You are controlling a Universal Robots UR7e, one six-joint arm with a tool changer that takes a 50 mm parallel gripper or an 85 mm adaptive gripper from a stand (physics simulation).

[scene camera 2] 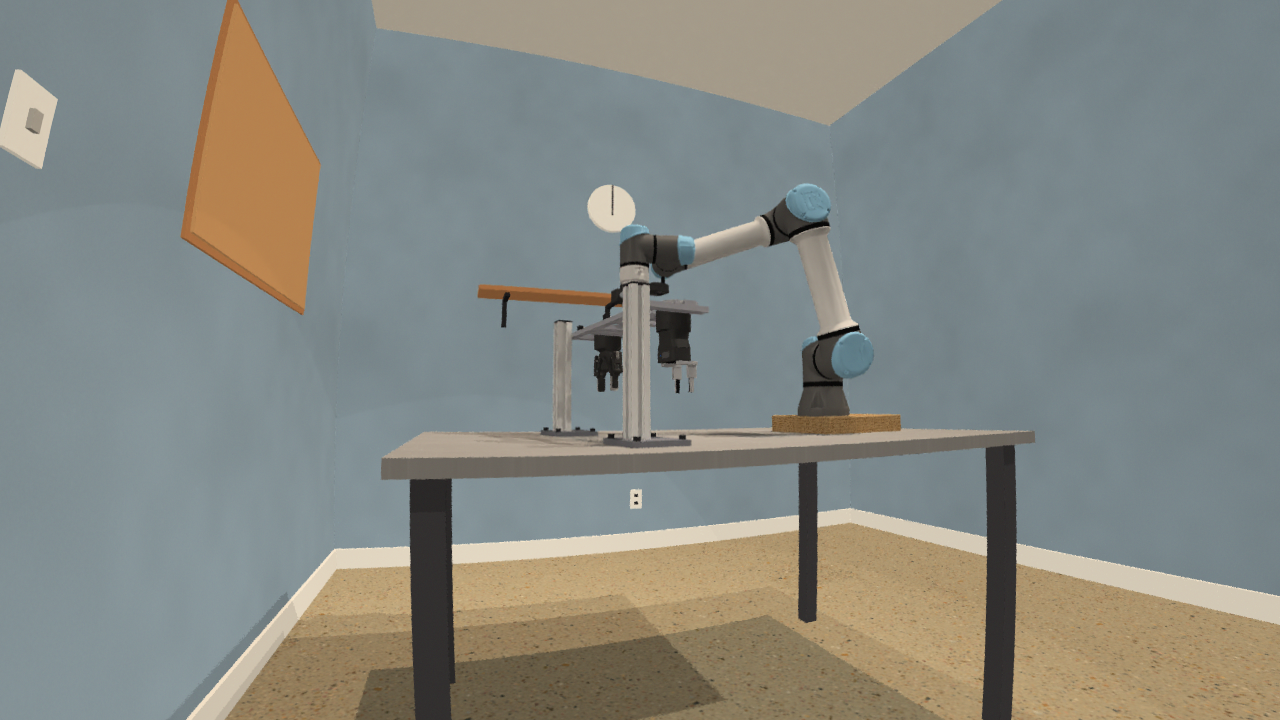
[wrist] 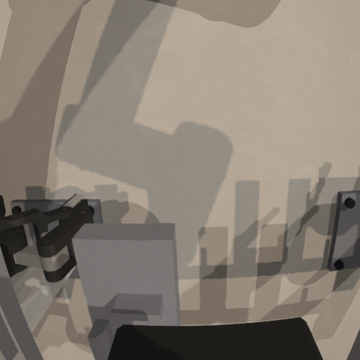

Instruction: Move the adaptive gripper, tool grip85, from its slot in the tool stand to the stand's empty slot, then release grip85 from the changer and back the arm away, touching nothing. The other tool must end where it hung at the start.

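Places are measured from the arm's base along level axes (x down, y ahead, z right), in metres.
Where they show: arm's base, origin of its link: (scene camera 2: 823, 415).
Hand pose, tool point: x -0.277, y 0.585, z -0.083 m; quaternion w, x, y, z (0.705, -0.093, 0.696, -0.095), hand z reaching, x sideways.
Each offset is from my tool point to the top centre of the thing. "spot": to the spot under its first point.
The adaptive gripper grip85 {spot: dx +0.191, dy +0.048, dz +0.092 m} (scene camera 2: 607, 385) hangs at the stand's left part in the scene view, below the top plate {spot: dx +0.051, dy -0.071, dz -0.272 m} (scene camera 2: 693, 308), its fingers apart with no object between them. Its black linkage (wrist: 59, 257) shows at the left edge of the wrist view. The other tool, the parallel gripper (scene camera 2: 683, 386), hangs to its right with pale fingers apart. The arm's last joint (scene camera 2: 633, 250) points down above the stand; the near post hides the changer's lower part, so I cannot tell whether it touches a tool. A dark block (wrist: 215, 345) covers the wrist view's bottom edge.
The stand's near post {spot: dx +0.177, dy +0.055, dz -0.307 m} (scene camera 2: 636, 367) and far post {spot: dx +0.164, dy +0.174, dz +0.146 m} (scene camera 2: 562, 376) rise from the table (scene camera 2: 501, 461). In the wrist view a grey stand plate (wrist: 130, 265) lies beside the linkage, and bolted post feet (wrist: 350, 230) show at both sides. The arm's base stands on a tan block (scene camera 2: 836, 424).
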